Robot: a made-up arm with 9 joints. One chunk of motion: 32 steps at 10 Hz.
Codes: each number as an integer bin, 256 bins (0 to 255) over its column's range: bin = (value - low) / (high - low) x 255, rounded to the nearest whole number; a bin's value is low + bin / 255 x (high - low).
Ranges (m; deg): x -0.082..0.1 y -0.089..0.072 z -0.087..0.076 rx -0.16..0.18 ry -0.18..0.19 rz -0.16..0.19
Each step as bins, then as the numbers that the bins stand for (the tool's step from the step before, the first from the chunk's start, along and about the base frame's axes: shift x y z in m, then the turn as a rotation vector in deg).
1 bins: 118 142 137 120 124 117
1 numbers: 0.00222 0.00065 0.00057 0.000 0.000 0.001
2 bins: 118 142 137 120 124 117
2 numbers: 0.00222 0.00065 0.00057 0.000 0.000 0.001
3 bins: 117 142 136 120 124 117
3 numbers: 0.00151 0.00065 -0.00007 0.000 0.000 0.001
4 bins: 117 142 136 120 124 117
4 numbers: 0.00151 0.00065 -0.00007 0.000 0.000 0.001
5 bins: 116 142 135 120 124 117
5 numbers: 0.00079 0.00065 -0.00071 0.000 0.000 0.001
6 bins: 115 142 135 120 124 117
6 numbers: 0.00008 0.00065 -0.00071 0.000 0.000 0.001
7 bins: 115 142 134 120 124 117
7 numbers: 0.00008 0.00065 -0.00135 0.000 0.000 0.001
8 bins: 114 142 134 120 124 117
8 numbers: -0.00064 0.00065 -0.00135 0.000 0.000 0.001
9 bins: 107 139 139 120 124 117
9 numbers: -0.00563 -0.00124 0.00185 0.000 0.000 0.001
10 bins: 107 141 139 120 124 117
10 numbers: -0.00563 0.00002 0.00185 0.000 0.000 0.001
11 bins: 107 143 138 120 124 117
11 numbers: -0.00563 0.00129 0.00121 0.000 0.000 0.001
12 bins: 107 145 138 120 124 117
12 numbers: -0.00563 0.00255 0.00121 0.000 0.000 0.001
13 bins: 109 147 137 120 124 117
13 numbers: -0.00420 0.00381 0.00057 0.000 0.000 0.001
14 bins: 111 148 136 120 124 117
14 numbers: -0.00278 0.00444 -0.00007 0.000 0.000 0.001
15 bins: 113 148 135 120 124 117
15 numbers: -0.00135 0.00444 -0.00071 0.000 0.000 0.001
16 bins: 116 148 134 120 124 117
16 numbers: 0.00079 0.00444 -0.00135 0.000 0.000 0.001
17 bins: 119 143 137 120 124 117
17 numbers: 0.00293 0.00129 0.00057 0.000 0.000 0.001
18 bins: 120 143 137 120 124 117
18 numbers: 0.00365 0.00129 0.00057 0.000 0.000 0.001
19 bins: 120 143 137 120 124 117
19 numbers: 0.00365 0.00129 0.00057 0.000 0.000 0.001
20 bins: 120 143 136 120 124 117
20 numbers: 0.00365 0.00129 -0.00007 0.000 0.000 0.001
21 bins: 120 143 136 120 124 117
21 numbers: 0.00365 0.00129 -0.00007 0.000 0.000 0.001
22 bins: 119 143 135 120 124 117
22 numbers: 0.00293 0.00129 -0.00071 0.000 0.000 0.001
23 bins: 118 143 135 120 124 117
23 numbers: 0.00222 0.00129 -0.00071 0.000 0.000 0.001
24 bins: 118 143 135 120 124 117
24 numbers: 0.00222 0.00129 -0.00071 0.000 0.000 0.001
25 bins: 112 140 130 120 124 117
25 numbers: -0.00206 -0.00061 -0.00390 0.000 0.000 0.001
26 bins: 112 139 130 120 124 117
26 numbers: -0.00206 -0.00124 -0.00390 0.000 0.000 0.001
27 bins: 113 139 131 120 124 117
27 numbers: -0.00135 -0.00124 -0.00326 0.000 0.000 0.001
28 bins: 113 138 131 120 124 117
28 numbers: -0.00135 -0.00187 -0.00326 0.000 0.000 0.001
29 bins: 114 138 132 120 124 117
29 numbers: -0.00064 -0.00187 -0.00262 0.000 0.000 0.001
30 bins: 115 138 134 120 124 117
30 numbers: 0.00008 -0.00187 -0.00135 0.000 0.000 0.001
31 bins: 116 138 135 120 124 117
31 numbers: 0.00079 -0.00187 -0.00071 0.000 0.000 0.001
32 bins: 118 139 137 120 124 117
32 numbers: 0.00222 -0.00124 0.00057 0.000 0.000 0.001
